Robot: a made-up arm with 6 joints. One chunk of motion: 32 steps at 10 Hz.
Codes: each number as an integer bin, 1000 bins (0 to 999) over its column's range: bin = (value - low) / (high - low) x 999, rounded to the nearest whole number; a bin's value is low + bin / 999 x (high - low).
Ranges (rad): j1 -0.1..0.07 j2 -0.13..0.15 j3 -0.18..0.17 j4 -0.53..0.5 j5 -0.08..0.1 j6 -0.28..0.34
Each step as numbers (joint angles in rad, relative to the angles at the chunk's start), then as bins.
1 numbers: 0.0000 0.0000 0.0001 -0.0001 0.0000 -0.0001
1 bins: 588 464 514 514 444 451
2 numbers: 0.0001 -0.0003 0.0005 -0.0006 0.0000 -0.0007
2 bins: 588 463 515 513 444 450
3 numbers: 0.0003 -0.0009 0.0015 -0.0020 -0.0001 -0.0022
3 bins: 589 461 518 512 443 448
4 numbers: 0.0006 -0.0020 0.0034 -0.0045 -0.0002 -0.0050
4 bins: 591 457 523 510 443 443
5 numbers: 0.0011 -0.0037 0.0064 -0.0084 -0.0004 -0.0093
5 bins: 594 451 532 506 442 436
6 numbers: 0.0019 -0.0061 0.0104 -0.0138 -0.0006 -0.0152
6 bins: 599 442 543 501 441 427
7 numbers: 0.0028 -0.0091 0.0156 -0.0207 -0.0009 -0.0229
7 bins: 604 431 558 494 439 414
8 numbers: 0.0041 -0.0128 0.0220 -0.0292 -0.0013 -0.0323
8 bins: 612 418 577 486 437 399
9 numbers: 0.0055 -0.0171 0.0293 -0.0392 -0.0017 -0.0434
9 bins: 620 403 597 476 435 381
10 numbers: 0.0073 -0.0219 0.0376 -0.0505 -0.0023 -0.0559
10 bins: 631 386 621 465 431 361
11 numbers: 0.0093 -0.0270 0.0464 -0.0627 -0.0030 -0.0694
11 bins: 642 367 646 453 427 339
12 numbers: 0.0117 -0.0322 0.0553 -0.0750 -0.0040 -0.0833
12 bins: 656 349 672 441 422 317
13 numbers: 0.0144 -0.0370 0.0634 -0.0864 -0.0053 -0.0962
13 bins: 672 332 695 430 415 296
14 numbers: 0.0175 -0.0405 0.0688 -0.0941 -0.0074 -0.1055
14 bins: 690 319 710 423 403 281
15 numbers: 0.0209 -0.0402 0.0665 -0.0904 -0.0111 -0.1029
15 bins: 710 320 704 426 382 285
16 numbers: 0.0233 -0.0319 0.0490 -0.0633 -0.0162 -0.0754
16 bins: 725 350 654 453 354 330
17 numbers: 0.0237 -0.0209 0.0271 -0.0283 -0.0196 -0.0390
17 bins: 727 389 591 487 335 388
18 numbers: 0.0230 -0.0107 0.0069 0.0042 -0.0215 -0.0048
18 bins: 723 426 533 518 325 443
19 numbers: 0.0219 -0.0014 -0.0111 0.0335 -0.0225 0.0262
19 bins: 716 459 482 547 319 493
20 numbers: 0.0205 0.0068 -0.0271 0.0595 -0.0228 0.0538
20 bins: 708 488 436 572 317 538
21 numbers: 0.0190 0.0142 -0.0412 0.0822 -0.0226 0.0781
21 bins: 699 514 396 594 319 577
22 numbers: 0.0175 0.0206 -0.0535 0.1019 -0.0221 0.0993
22 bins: 690 537 361 613 321 611
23 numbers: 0.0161 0.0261 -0.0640 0.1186 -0.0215 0.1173
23 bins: 682 557 331 629 325 640
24 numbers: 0.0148 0.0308 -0.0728 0.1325 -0.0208 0.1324
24 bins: 675 574 306 643 329 664
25 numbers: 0.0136 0.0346 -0.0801 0.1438 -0.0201 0.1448
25 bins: 668 587 285 654 332 684
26 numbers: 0.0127 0.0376 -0.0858 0.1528 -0.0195 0.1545
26 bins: 662 598 269 662 336 700
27 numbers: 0.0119 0.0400 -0.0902 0.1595 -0.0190 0.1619
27 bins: 658 607 256 669 339 712
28 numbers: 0.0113 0.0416 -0.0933 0.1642 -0.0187 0.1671
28 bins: 654 612 247 673 340 720
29 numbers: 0.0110 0.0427 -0.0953 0.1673 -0.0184 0.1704
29 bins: 652 616 242 676 342 726
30 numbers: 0.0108 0.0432 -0.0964 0.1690 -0.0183 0.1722
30 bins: 651 618 239 678 342 729
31 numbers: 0.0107 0.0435 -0.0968 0.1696 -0.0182 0.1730
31 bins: 651 619 237 679 343 730
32 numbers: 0.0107 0.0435 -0.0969 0.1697 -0.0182 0.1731
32 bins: 651 619 237 679 343 730
